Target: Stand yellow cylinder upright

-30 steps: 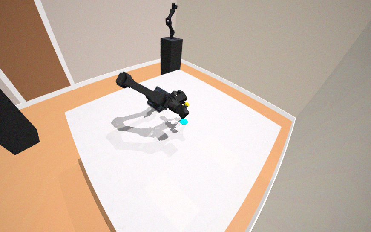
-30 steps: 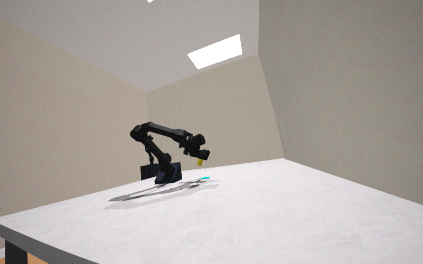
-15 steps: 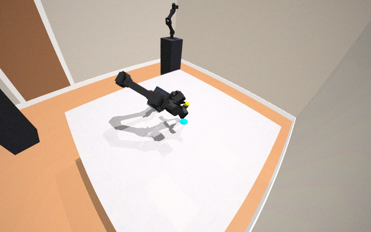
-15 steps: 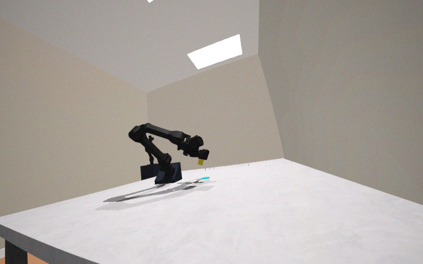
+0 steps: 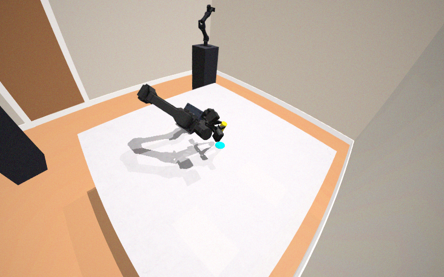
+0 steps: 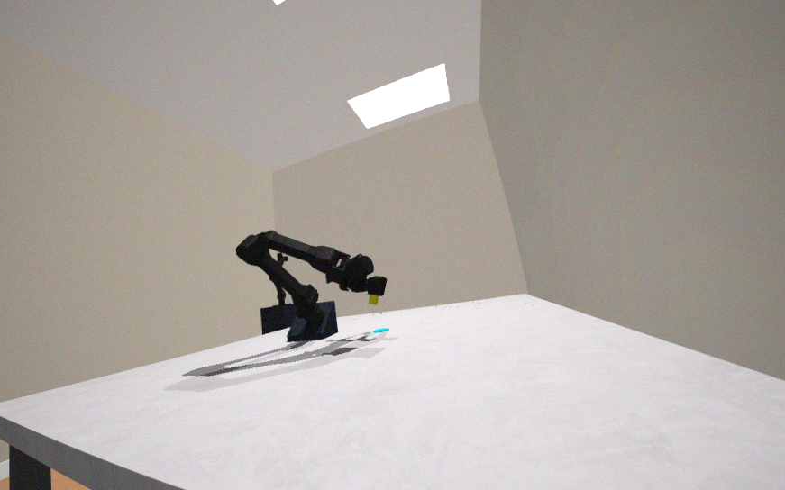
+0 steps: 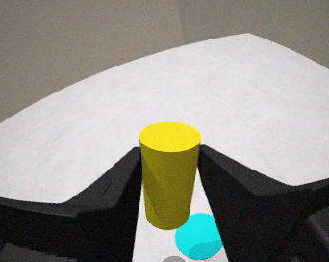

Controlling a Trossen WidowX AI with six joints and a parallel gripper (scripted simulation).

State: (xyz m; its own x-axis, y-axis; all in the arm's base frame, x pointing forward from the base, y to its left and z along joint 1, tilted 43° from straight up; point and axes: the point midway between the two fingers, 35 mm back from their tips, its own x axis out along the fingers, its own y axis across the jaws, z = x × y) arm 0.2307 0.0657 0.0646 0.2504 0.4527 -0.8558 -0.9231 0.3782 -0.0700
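The cyan circle lies 150 mm below my gripper tip, 20 mm to the right of it and 10 mm ahead of it. The rest, counted from my gripper tip: yellow tall cylinder: 20 mm below, 10 mm behind.
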